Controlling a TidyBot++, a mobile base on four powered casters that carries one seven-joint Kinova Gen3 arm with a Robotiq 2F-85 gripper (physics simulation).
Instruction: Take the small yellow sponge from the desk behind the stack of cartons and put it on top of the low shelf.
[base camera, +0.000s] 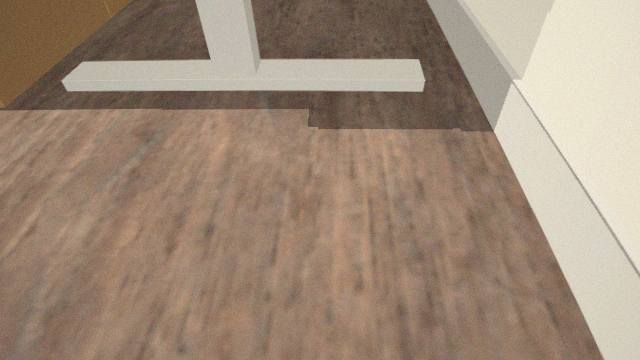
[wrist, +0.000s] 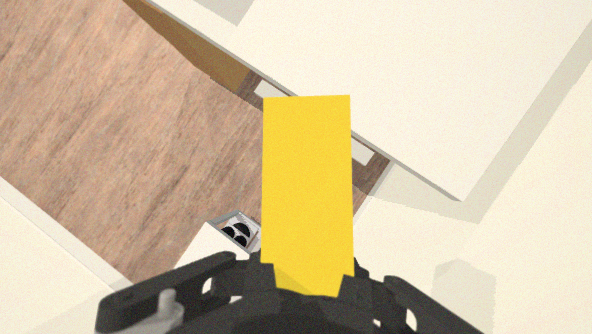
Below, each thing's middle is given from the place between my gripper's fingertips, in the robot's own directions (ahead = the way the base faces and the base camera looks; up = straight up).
My hand is 4 cm short of the yellow sponge (wrist: 307, 216), 3 cm to the right of it and 3 cm below it.
